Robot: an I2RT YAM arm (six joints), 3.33 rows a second.
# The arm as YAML. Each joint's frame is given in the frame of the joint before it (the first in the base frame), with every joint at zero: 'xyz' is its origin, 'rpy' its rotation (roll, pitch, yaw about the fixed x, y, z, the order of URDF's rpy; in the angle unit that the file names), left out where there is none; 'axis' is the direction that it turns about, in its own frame. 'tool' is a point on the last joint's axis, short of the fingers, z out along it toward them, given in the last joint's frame.
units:
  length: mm
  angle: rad
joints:
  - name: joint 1
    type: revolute
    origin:
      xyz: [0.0, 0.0, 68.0]
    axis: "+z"
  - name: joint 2
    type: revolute
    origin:
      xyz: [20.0, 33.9, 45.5]
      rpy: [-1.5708, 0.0, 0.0]
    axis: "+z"
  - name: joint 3
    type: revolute
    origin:
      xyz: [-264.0, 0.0, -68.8]
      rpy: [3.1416, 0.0, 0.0]
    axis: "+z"
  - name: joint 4
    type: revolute
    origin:
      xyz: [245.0, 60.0, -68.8]
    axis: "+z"
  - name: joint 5
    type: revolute
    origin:
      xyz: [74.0, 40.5, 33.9]
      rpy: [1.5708, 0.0, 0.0]
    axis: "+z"
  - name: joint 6
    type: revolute
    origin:
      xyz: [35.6, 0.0, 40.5]
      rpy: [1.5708, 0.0, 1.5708]
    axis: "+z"
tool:
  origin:
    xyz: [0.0, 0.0, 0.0]
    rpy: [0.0, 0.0, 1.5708]
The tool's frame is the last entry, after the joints.
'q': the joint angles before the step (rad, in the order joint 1, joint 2, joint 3, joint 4, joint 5, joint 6). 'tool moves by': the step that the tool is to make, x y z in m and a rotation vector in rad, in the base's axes. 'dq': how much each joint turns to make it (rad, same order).
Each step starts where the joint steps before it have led.
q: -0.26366 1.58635 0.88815 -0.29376 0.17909 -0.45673
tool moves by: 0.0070 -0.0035 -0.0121 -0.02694 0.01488 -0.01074
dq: -0.00159 0.05406 0.00332 0.04511 0.03005 -0.00877
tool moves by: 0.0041 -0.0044 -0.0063 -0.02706 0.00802 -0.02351
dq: -0.00627 0.03291 0.00660 0.02594 0.03306 -0.00083
